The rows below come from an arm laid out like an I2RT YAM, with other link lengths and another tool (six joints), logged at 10 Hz.
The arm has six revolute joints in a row. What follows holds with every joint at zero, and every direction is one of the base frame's. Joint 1 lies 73.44 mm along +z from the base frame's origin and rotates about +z. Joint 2 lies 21.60 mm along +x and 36.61 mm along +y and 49.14 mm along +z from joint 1 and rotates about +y. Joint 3 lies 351.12 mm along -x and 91.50 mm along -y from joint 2 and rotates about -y. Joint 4 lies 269.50 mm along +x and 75.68 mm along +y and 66.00 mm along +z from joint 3 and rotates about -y. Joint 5 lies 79.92 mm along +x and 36.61 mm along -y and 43.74 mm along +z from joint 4 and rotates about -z. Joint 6 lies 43.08 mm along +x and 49.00 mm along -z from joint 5 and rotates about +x. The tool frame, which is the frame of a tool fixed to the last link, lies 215.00 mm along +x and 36.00 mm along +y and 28.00 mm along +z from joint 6; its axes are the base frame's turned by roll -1.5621, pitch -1.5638 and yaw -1.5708 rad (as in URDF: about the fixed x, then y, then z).
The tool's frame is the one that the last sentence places.
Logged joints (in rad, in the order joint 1, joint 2, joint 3, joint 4, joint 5, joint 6), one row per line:
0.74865 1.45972 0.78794 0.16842 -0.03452 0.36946
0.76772 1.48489 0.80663 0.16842 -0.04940 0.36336
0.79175 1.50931 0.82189 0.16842 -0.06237 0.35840
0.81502 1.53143 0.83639 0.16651 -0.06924 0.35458
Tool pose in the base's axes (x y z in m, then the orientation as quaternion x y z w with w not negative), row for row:
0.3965 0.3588 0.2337 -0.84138 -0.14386 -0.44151 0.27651
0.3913 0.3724 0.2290 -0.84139 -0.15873 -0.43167 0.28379
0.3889 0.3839 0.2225 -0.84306 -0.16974 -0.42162 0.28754
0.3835 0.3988 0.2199 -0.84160 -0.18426 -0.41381 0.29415
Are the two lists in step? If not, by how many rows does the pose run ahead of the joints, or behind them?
The pose runs 2 rows behind the joints: the pose in row i belongs to the joints in row i - 2.
